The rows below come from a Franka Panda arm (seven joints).
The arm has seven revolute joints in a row. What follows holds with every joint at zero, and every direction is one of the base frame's. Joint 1 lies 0.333 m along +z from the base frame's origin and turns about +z. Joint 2 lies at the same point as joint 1 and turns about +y. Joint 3 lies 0.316 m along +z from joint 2 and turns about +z. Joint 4 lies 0.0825 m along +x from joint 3 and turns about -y. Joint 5 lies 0.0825 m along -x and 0.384 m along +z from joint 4 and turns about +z. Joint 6 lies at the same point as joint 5 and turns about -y. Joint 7 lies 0.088 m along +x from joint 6 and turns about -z. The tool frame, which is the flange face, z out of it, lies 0.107 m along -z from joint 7; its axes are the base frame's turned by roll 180, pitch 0 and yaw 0 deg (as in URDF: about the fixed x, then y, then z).
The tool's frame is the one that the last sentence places.
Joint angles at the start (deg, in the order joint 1, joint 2, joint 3, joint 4, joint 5, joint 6, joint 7): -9.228 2.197 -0.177 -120.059 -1.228 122.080 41.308
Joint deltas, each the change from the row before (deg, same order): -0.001 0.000 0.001 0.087 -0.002 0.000 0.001; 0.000 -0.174 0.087 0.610 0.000 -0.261 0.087; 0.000 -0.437 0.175 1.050 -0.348 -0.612 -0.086; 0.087 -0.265 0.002 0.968 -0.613 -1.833 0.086; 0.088 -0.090 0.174 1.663 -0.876 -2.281 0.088; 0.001 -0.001 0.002 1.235 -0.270 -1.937 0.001; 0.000 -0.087 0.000 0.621 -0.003 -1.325 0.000; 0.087 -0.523 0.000 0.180 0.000 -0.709 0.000
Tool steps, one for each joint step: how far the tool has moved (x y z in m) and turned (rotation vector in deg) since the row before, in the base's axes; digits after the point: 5 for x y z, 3 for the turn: 0.00036 -0.00006 0.00069 -0.016 -0.086 0.000; 0.00194 0.00051 0.00615 -0.084 -0.518 -0.005; 0.00266 0.00096 0.01175 -0.439 -0.813 0.425; -0.00002 0.00022 0.00757 -0.461 0.678 0.250; 0.00201 0.00120 0.01093 -0.728 0.643 0.490; 0.00068 -0.00059 0.00716 -0.180 0.734 0.025; -0.00055 -0.00009 0.00393 0.058 0.613 -0.068; -0.00170 0.00103 0.00550 -0.019 0.008 0.049
